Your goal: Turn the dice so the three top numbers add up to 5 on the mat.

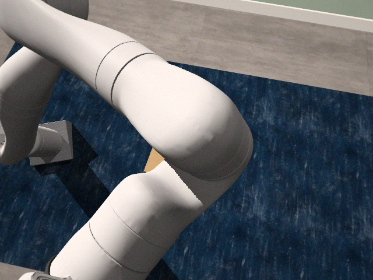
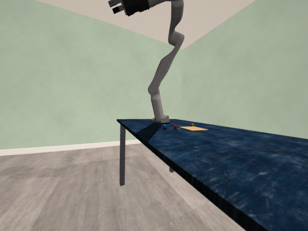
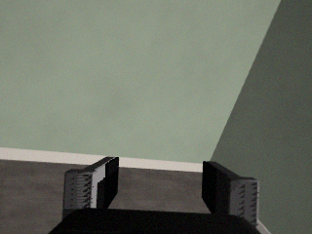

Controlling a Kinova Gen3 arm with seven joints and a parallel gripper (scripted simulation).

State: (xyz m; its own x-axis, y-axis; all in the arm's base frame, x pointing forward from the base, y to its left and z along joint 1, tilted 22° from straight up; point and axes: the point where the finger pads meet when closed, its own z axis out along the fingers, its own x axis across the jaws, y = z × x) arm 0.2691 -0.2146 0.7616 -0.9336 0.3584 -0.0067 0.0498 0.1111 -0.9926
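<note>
Right now the red die is 10 mm behind my hand, 400 mm to the left of it and 620 mm below it. The rest, counted from my hand: blue die (40 mm behind, 340 mm to the left, 620 mm below); then tan mat (20 mm ahead, 530 mm to the left, 630 mm below); then yellow die (80 mm behind, 610 mm to the left, 620 mm below).
</note>
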